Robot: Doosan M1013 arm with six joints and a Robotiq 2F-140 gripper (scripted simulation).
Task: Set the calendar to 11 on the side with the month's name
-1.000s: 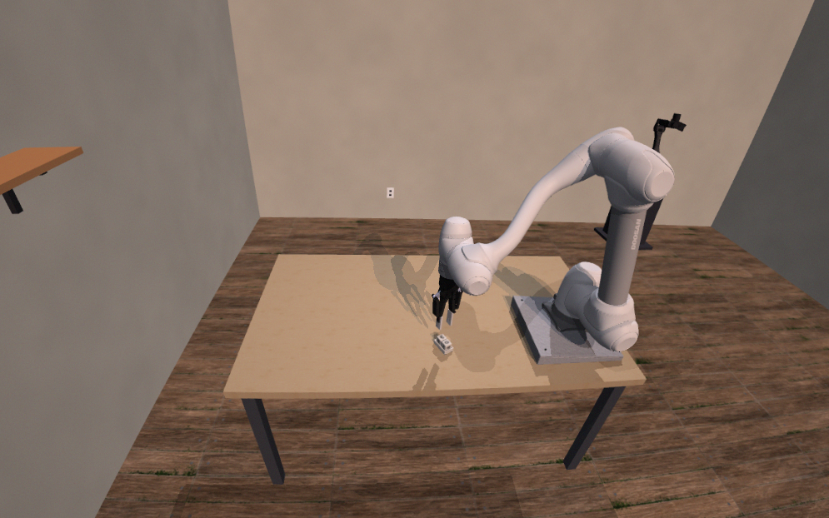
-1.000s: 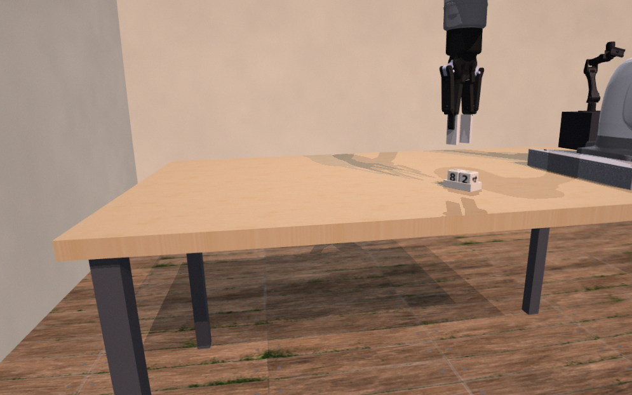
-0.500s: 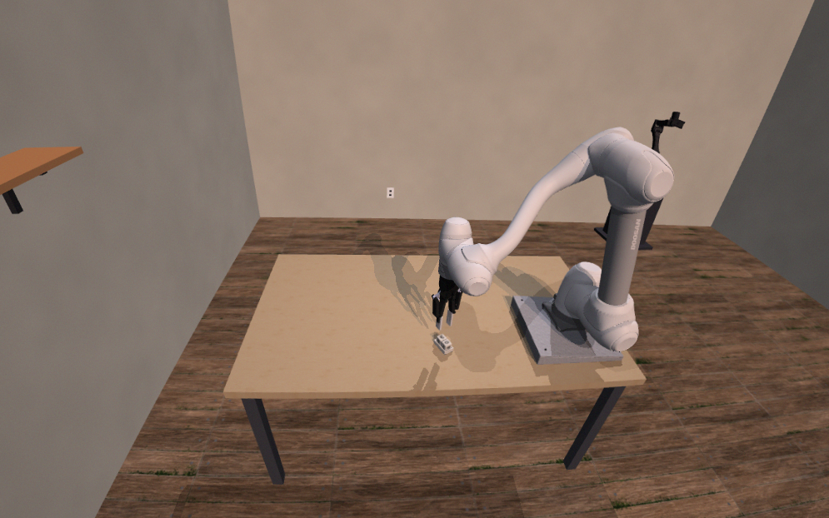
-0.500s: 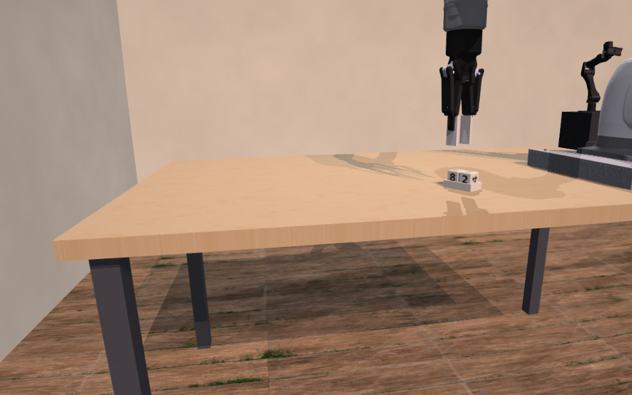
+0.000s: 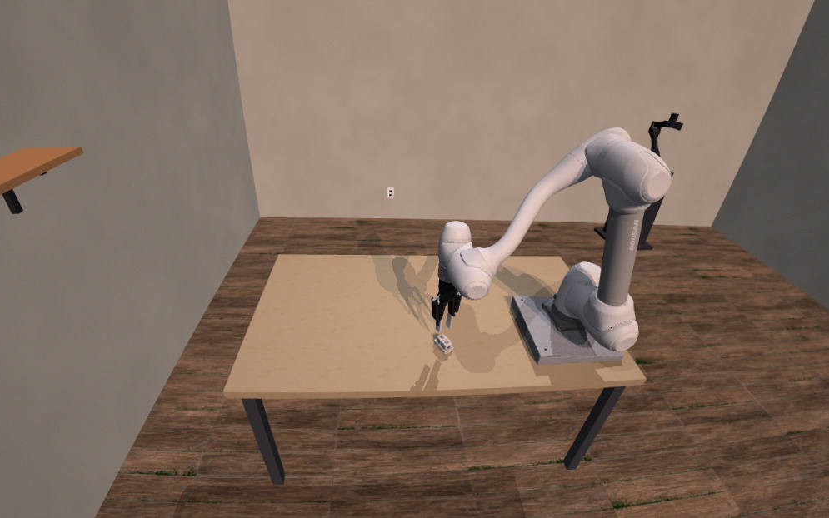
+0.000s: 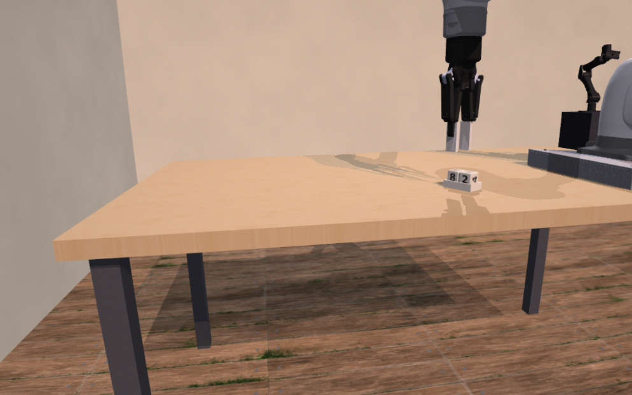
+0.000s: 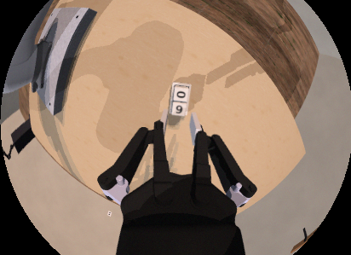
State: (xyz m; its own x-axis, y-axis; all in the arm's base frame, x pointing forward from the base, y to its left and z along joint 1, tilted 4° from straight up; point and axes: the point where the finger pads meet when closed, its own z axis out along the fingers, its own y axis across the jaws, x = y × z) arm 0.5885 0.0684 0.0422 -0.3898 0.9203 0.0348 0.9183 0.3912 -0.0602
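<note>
Now: hand 10 mm past the white tray, 10 mm to the right of it and 110 mm above it.
</note>
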